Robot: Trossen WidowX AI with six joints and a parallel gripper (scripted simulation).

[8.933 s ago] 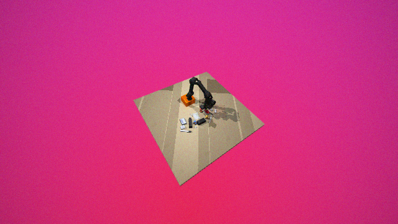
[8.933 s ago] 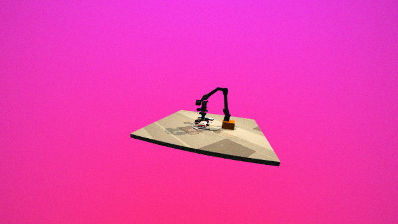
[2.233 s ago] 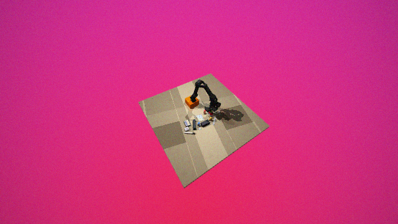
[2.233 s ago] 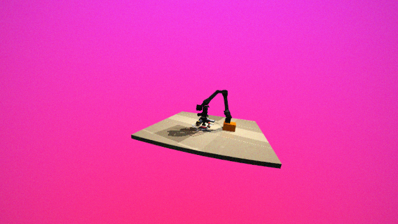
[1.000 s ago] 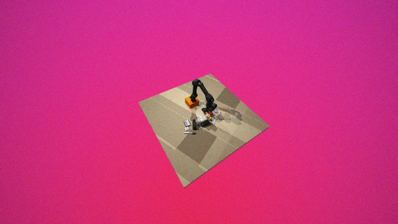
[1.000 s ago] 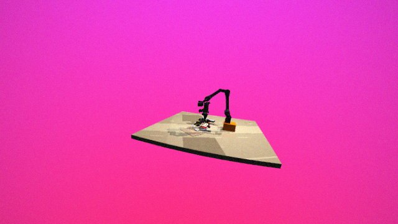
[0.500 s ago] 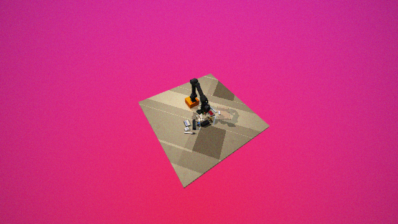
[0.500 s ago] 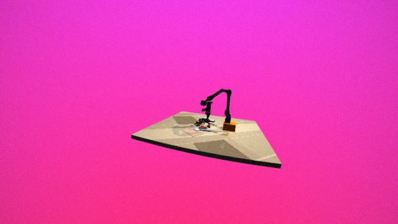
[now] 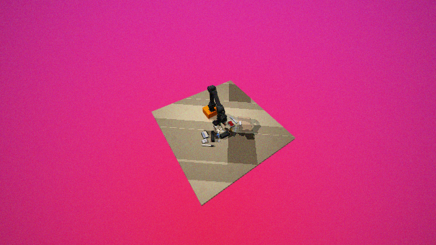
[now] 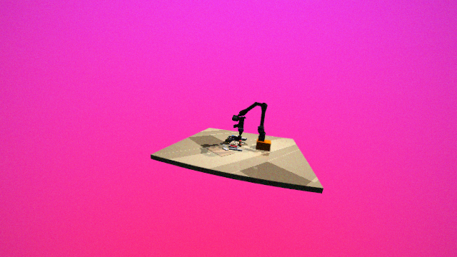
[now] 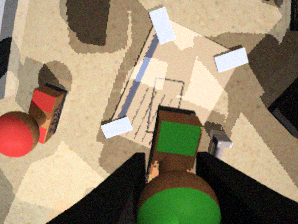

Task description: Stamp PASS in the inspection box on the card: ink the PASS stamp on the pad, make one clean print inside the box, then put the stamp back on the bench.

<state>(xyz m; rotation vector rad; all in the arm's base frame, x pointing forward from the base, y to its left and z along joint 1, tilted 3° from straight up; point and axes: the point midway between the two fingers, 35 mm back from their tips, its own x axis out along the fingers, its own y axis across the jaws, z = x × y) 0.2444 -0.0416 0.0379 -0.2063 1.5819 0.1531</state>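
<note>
My gripper tip is 90 mm above the white card and 10 mm short of it. Round my gripper tip: long dark flat slab 130 mm to the right, 70 mm below, 70 mm ahead; stamp 90 mm to the left, 70 mm below, 20 mm behind; stamp with blue knob 100 mm ahead, 80 mm to the right, 70 mm below.
</note>
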